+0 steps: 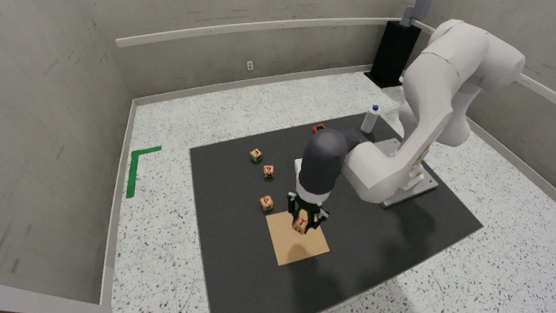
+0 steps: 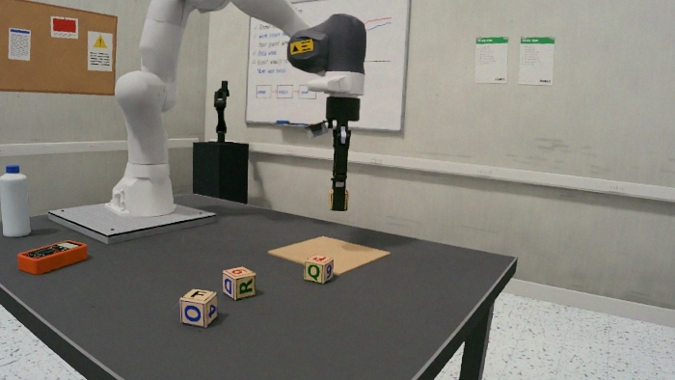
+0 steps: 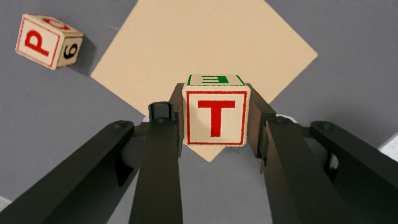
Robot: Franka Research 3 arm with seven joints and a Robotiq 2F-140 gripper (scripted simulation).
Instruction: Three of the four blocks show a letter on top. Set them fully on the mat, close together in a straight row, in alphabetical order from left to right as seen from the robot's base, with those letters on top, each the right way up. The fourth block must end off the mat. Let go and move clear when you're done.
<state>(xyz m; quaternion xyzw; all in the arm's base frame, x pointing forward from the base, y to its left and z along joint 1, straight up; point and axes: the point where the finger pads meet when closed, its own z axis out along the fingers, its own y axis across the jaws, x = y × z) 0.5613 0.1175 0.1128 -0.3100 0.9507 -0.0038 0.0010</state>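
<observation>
Now: the tan mat 20 mm to the right of my hand and 130 mm below it. Round my hand: white bottle 640 mm behind, 460 mm to the right, 60 mm below; then orange meter 360 mm behind, 490 mm to the right, 120 mm below; then T block 10 mm below.
</observation>
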